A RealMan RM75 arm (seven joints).
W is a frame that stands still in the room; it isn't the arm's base.
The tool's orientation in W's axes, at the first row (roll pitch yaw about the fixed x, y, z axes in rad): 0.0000 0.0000 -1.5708
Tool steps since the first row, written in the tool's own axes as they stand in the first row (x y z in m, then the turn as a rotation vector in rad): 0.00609 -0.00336 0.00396 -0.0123 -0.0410 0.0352; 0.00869 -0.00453 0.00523 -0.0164 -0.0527 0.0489; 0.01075 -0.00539 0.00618 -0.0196 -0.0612 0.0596; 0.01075 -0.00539 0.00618 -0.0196 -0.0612 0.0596
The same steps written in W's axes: -0.00336 -0.00609 0.00396 -0.0410 0.0123 0.0352; -0.00453 -0.00869 0.00523 -0.0527 0.0164 0.0489; -0.00539 -0.01075 0.00618 -0.0612 0.0196 0.0596; -0.00539 -0.01075 0.00618 -0.0612 0.0196 0.0596
